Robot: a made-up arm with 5 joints.
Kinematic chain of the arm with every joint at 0, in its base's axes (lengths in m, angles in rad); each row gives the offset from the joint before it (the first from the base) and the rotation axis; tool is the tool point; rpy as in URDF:
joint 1: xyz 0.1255 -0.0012 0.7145 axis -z
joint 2: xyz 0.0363 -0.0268 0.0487 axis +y
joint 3: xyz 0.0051 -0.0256 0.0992 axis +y
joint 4: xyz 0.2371 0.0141 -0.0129 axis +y
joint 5: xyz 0.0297 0 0.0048 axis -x
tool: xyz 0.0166 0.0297 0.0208 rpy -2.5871 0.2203 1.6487
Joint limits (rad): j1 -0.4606..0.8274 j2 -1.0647..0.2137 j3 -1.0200..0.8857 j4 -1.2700..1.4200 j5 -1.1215..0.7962
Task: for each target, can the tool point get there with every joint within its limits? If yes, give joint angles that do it. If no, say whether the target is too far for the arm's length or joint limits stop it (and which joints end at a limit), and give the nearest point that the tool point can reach.
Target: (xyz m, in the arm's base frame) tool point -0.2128 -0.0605 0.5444
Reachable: no: joint limits stop it (at a limit: joint 1, joint 2, joint 3, joint 4, joint 5) | nearest point 0.1908 -0.1375 0.5820 | short by 0.413 m
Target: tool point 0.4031 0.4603 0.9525
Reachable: no: too far | nearest point 0.4300 0.1475 0.9251 | short by 0.315 m
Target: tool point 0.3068 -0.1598 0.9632
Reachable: yes | joints 0.7095 -0.5473 -0.0336 0.8990 0.5162
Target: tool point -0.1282 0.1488 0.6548
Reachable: no: joint limits stop it (at a limit: joint 2, joint 3, joint 4) | nearest point -0.0417 0.0977 0.9787 | short by 0.339 m
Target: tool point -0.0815 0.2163 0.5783
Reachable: no: joint limits stop it (at a limit: joint 1, joint 2, joint 3, joint 4, joint 5) | nearest point 0.2340 0.0497 0.6165 | short by 0.359 m
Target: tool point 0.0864 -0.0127 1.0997
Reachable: yes | joints 0.3611 -0.8570 -0.5515 -0.4026 -0.5706
